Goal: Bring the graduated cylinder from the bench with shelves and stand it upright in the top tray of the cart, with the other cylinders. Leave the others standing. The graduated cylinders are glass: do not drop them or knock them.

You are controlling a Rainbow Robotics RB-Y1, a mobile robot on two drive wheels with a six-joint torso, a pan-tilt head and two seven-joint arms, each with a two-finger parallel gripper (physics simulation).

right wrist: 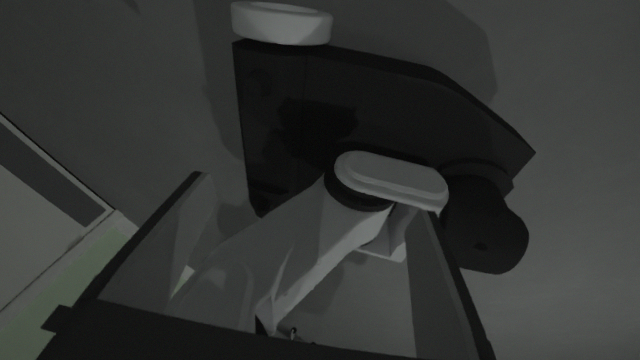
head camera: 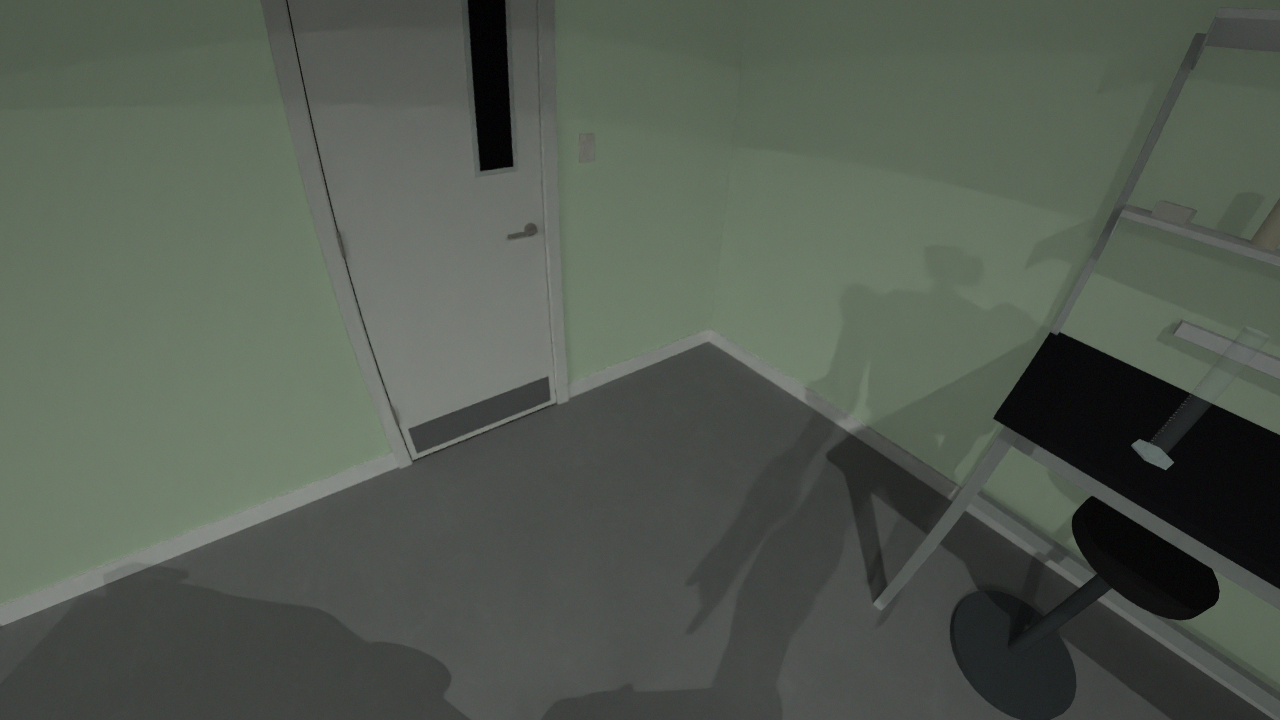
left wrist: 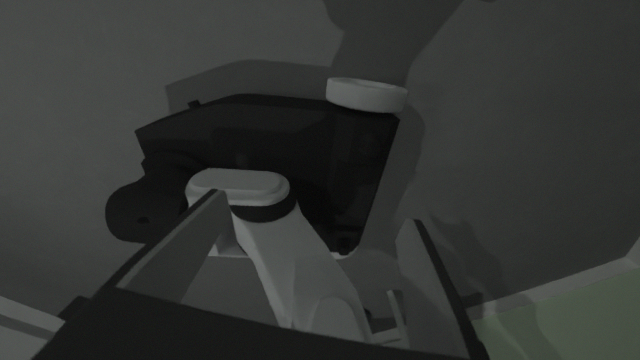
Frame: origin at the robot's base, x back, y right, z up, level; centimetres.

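Seen in the pictures: left gripper, fingertip midpoint: (left wrist: 311, 215); right gripper, fingertip midpoint: (right wrist: 312, 203).
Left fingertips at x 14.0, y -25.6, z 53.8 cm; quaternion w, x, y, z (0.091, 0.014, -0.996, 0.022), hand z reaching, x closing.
Note:
Pixels of each thing's top centre, then the offset from my left fingertips to it. "*": a spot on its surface instead.
- graduated cylinder, middle of its top: (head camera: 1257, 331) dx -46.8, dy +148.7, dz +71.3 cm
- bench's left front leg, surface spot: (head camera: 939, 523) * dx -63.5, dy +117.5, dz -3.9 cm
The graduated cylinder (head camera: 1199, 400) is clear glass with a pale six-sided foot. It stands upright on the black top of the bench with shelves (head camera: 1065, 376), at the right of the head camera view, near the bench's left end. The cart and the other cylinders do not show in the current views. My left gripper (left wrist: 311, 215) is open with no object between its fingers. My right gripper (right wrist: 312, 203) is open with no object between its fingers. Both hang beside my own body and base, away from the bench. Neither gripper shows in the head camera view.
A round stool (head camera: 1141, 559) with a black seat stands at the bench's front edge, partly under it. The bench's left front leg (head camera: 939, 523) reaches the floor beside it. A shelf (head camera: 1199, 236) hangs above the bench top. A closed door (head camera: 429, 268) is at the left.

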